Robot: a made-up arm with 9 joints. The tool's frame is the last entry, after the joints. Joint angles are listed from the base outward.
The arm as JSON. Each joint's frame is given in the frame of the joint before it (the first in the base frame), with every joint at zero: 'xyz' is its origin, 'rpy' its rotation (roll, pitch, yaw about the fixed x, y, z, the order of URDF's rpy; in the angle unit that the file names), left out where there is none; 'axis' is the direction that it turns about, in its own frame. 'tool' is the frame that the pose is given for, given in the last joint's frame.
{
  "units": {
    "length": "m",
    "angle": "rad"
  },
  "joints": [
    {
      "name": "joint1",
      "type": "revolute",
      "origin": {
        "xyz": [
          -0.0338,
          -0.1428,
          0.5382
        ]
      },
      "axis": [
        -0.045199,
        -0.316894,
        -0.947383
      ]
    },
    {
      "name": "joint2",
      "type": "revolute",
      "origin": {
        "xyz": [
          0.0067,
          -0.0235,
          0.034
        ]
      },
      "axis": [
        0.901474,
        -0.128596,
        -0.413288
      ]
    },
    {
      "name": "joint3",
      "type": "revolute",
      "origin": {
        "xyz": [
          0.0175,
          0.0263,
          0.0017
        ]
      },
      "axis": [
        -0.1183,
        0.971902,
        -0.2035
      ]
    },
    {
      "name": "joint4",
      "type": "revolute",
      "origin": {
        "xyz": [
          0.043,
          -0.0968,
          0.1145
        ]
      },
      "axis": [
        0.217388,
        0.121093,
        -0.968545
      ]
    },
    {
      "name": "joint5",
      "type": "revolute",
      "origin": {
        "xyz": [
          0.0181,
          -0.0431,
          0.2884
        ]
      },
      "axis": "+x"
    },
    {
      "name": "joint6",
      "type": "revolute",
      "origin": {
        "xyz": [
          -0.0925,
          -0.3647,
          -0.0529
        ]
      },
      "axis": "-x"
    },
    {
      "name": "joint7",
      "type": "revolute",
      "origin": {
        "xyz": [
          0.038,
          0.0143,
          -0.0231
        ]
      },
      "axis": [
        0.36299,
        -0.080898,
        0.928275
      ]
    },
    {
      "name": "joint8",
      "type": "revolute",
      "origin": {
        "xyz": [
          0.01,
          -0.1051,
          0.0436
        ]
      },
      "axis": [
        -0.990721,
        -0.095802,
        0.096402
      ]
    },
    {
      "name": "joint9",
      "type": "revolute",
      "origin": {
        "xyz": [
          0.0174,
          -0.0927,
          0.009
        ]
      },
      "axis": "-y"
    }
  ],
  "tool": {
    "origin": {
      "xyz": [
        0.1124,
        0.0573,
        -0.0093
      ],
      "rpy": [
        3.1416,
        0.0,
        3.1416
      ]
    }
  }
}
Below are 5 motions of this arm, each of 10 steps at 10 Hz.
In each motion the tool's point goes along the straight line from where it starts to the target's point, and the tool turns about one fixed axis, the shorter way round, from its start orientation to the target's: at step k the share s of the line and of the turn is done. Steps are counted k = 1, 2, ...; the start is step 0. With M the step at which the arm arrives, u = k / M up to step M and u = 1 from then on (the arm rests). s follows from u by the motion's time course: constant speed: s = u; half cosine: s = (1 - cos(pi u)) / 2; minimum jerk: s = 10 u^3 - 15 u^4 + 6 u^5.
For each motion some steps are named. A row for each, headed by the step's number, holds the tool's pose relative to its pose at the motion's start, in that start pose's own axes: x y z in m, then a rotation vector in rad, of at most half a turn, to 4 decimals.
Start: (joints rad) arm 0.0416 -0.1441 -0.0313 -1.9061 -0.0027 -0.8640 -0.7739 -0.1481 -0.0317
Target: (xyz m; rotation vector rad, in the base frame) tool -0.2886 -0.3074 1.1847 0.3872 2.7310 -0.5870
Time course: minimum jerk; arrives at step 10
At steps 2, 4, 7, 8, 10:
2: 0.0349 0.0305 0.0115 0.0120 -0.0313 0.0852
4: 0.1915 0.1673 0.0628 0.0659 -0.1717 0.4671
7: 0.5048 0.4410 0.1656 0.1737 -0.4527 1.2315
8: 0.5683 0.4965 0.1864 0.1955 -0.5096 1.3862
10: 0.6032 0.5270 0.1979 0.2075 -0.5409 1.4714

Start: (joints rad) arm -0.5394 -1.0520 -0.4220 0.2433 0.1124 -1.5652 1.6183 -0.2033 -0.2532
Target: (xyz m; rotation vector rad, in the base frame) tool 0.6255 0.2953 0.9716 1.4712 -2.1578 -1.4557
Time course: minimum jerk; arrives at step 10
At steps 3, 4, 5, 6, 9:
3: 0.0383 -0.0652 -0.0550 0.1304 -0.0376 0.1946
4: 0.0745 -0.1270 -0.1071 0.2539 -0.0731 0.3789
5: 0.1174 -0.2000 -0.1686 0.3998 -0.1152 0.5968
6: 0.1602 -0.2731 -0.2302 0.5458 -0.1572 0.8147
9: 0.2328 -0.3966 -0.3344 0.7928 -0.2284 1.1833

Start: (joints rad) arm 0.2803 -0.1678 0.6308 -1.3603 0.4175 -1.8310 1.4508 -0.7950 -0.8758
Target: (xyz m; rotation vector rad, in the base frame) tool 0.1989 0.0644 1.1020 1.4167 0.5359 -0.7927
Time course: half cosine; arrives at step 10
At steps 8, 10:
8: 0.0084 -0.4835 0.2182 -1.1353 0.3150 1.1996
10: 0.0093 -0.5345 0.2412 -1.2551 0.3483 1.3262

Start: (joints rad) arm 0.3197 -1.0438 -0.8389 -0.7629 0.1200 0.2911 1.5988 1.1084 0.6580
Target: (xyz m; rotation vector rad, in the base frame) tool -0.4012 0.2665 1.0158 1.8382 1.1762 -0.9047
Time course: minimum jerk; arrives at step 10
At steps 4, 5, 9, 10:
4: -0.1021 -0.0723 0.0536 -0.3370 -0.3092 -0.2191
5: -0.1608 -0.1138 0.0843 -0.5308 -0.4870 -0.3451
9: -0.3188 -0.2257 0.1673 -1.0526 -0.9656 -0.6843
10: -0.3216 -0.2276 0.1687 -1.0617 -0.9739 -0.6902

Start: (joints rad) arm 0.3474 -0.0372 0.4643 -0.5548 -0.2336 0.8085 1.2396 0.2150 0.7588
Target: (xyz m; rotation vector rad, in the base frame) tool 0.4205 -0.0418 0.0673 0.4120 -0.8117 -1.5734
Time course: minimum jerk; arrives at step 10
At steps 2, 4, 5, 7, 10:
2: -0.0293 -0.0025 0.0527 -0.1363 0.0016 0.0136
4: -0.1606 -0.0136 0.2887 -0.7469 0.0086 0.0748
5: -0.2529 -0.0214 0.4547 -1.1765 0.0136 0.1178
7: -0.4234 -0.0358 0.7610 -1.9693 0.0227 0.1971
10: -0.5059 -0.0428 0.9093 -2.3530 0.0272 0.2355

